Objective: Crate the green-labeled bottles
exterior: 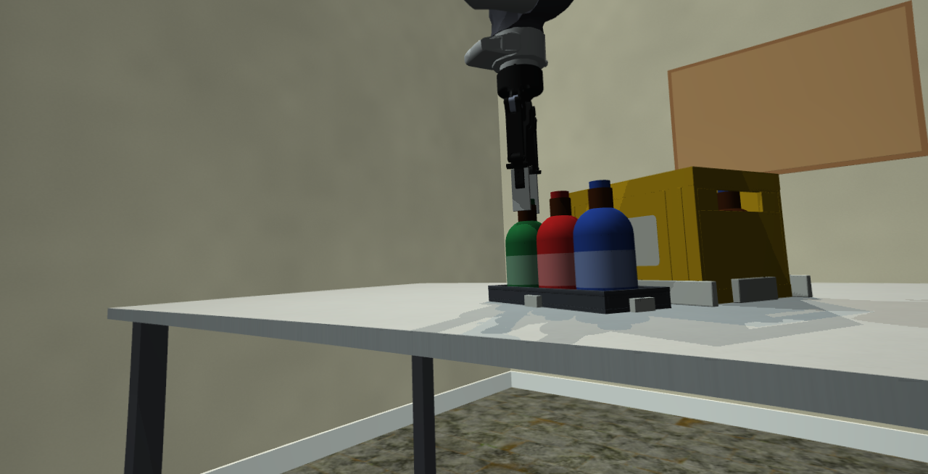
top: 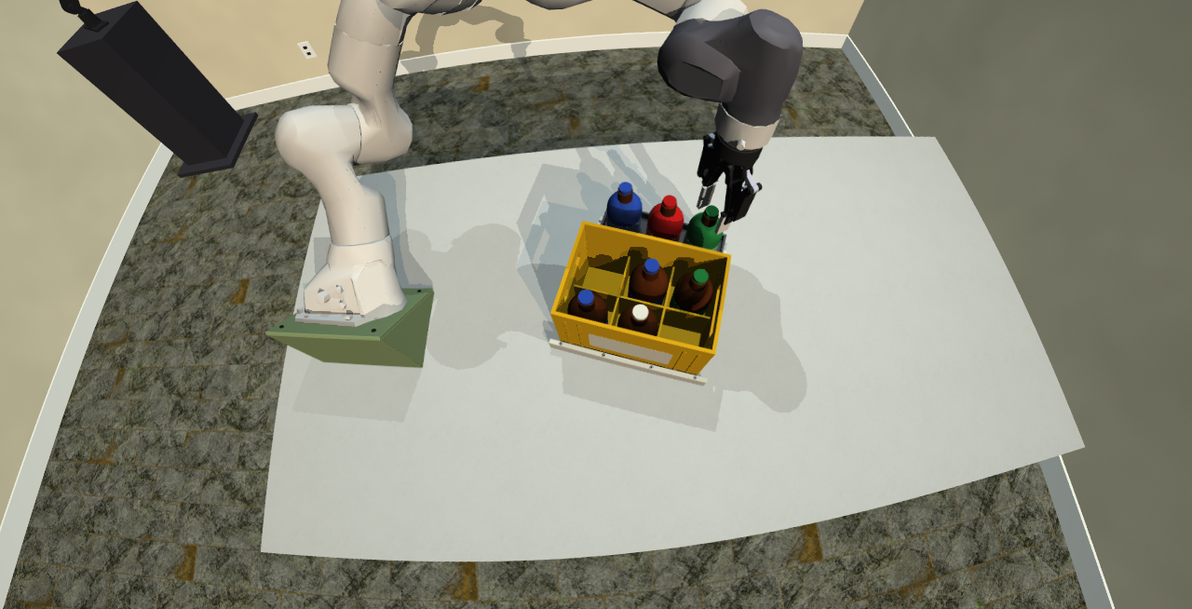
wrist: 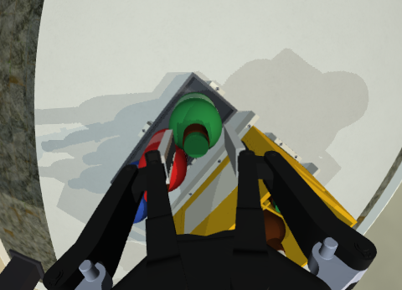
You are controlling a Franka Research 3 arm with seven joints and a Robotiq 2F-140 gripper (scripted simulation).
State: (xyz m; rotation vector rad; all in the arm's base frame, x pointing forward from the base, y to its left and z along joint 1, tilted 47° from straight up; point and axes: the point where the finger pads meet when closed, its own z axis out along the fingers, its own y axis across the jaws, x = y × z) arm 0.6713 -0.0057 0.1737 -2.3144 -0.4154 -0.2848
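Now: hand 9 cm above the green-labeled bottle. Also, from my hand: blue-labeled bottle (16 cm behind, 9 cm below, 7 cm to the left); then red bottle (9 cm below, 8 cm behind, 3 cm to the left); then dark tray (16 cm below, 8 cm behind, 3 cm to the left).
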